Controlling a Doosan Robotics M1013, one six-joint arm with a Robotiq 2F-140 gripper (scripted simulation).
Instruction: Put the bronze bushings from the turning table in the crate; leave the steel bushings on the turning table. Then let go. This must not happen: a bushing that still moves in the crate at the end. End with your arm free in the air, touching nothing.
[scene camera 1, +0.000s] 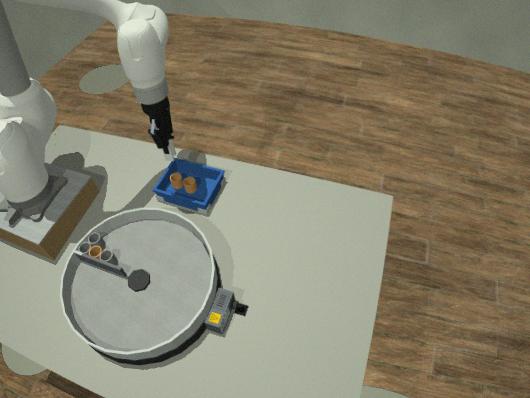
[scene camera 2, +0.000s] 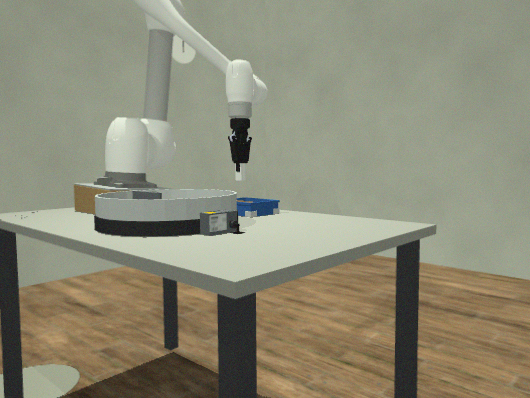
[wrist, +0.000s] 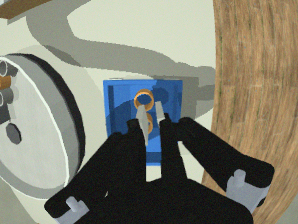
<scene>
I see my gripper (scene camera 1: 171, 157), a crate (scene camera 1: 205, 176) and a turning table (scene camera 1: 168, 269).
My gripper shows as well in scene camera 2 (scene camera 2: 240, 180) and in the wrist view (wrist: 151, 112). The crate also shows in the wrist view (wrist: 119, 105).
</scene>
